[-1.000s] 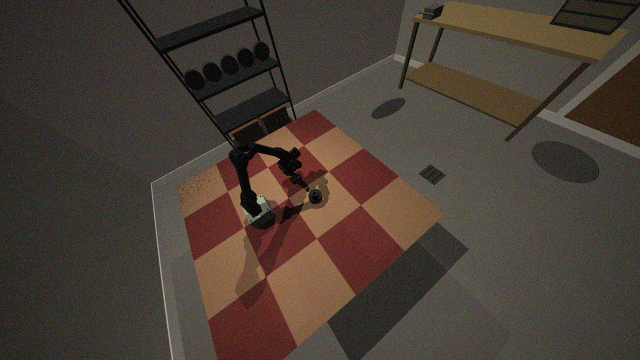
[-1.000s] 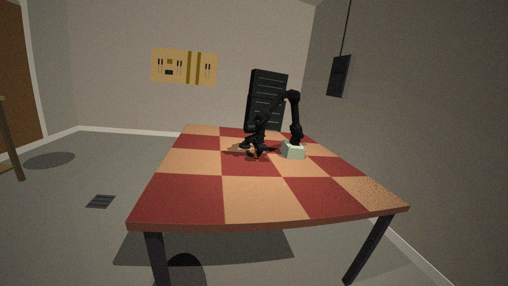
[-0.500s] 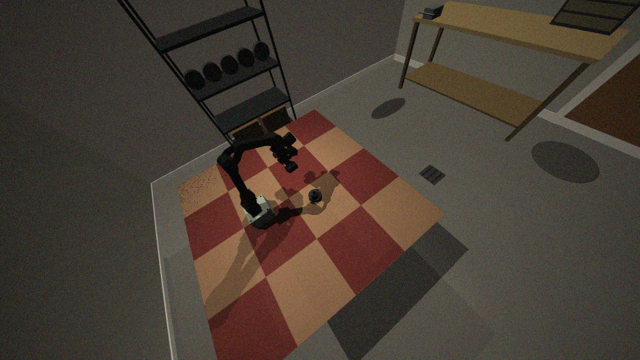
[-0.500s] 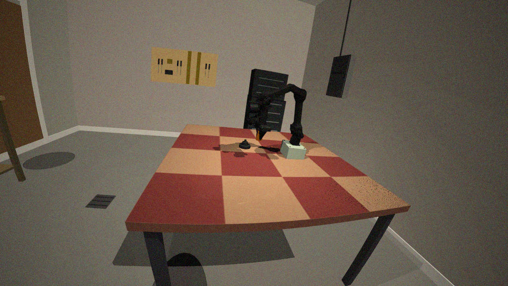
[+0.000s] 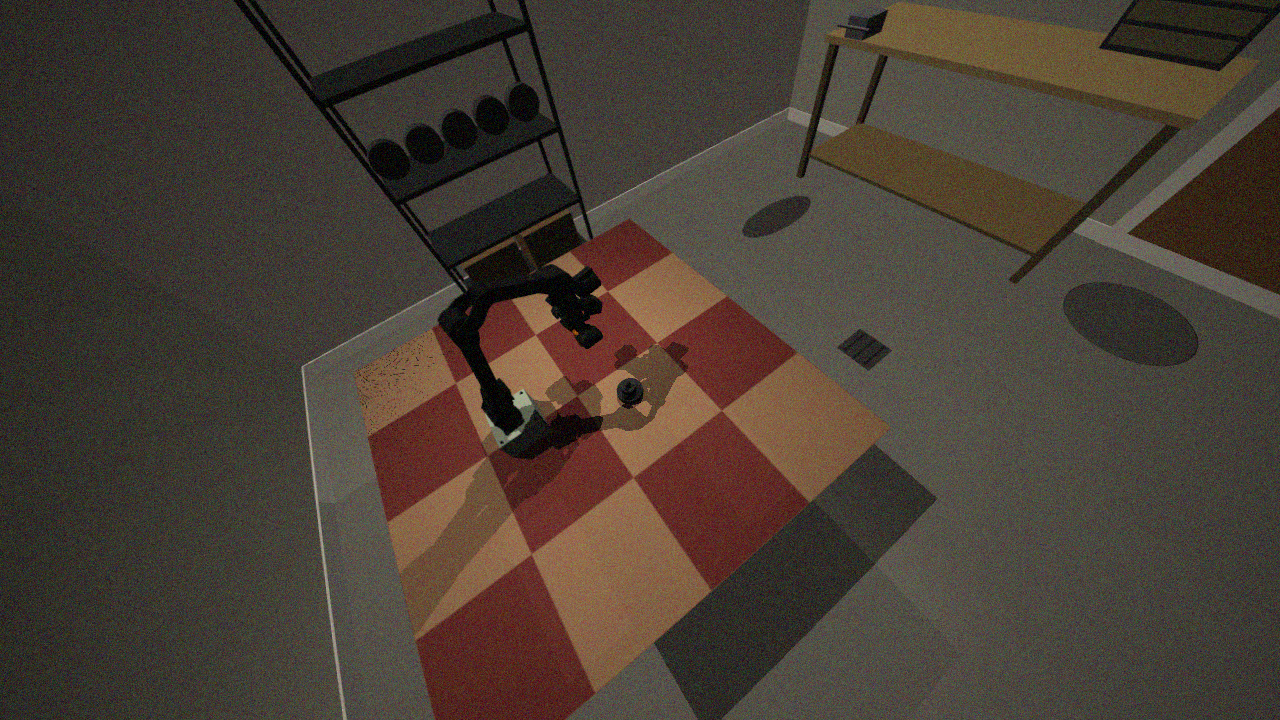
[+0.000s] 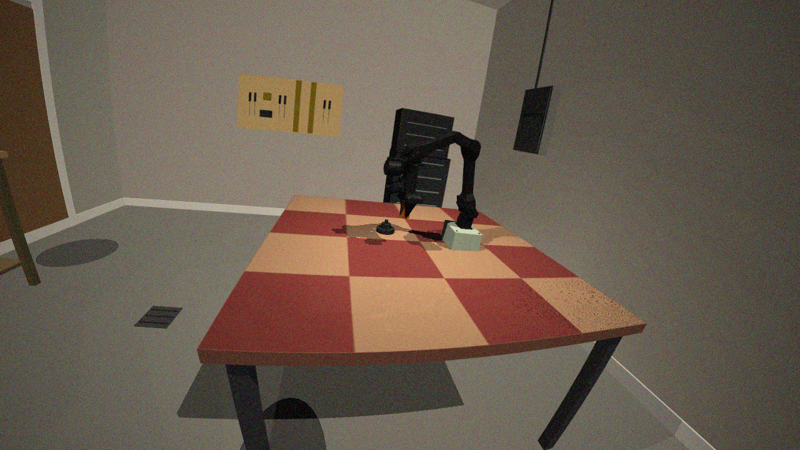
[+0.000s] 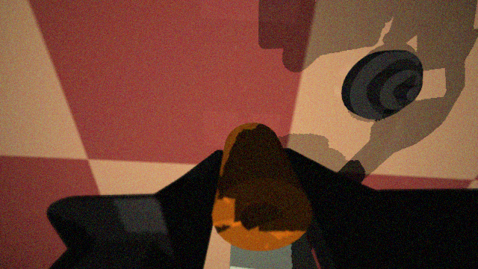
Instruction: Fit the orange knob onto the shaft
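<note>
Now: gripper tip 17 cm to the left of the round dark pedestal, 11 cm above it and 2 cm short of it. Round my gripper tip: orange knob (2 cm above).
</note>
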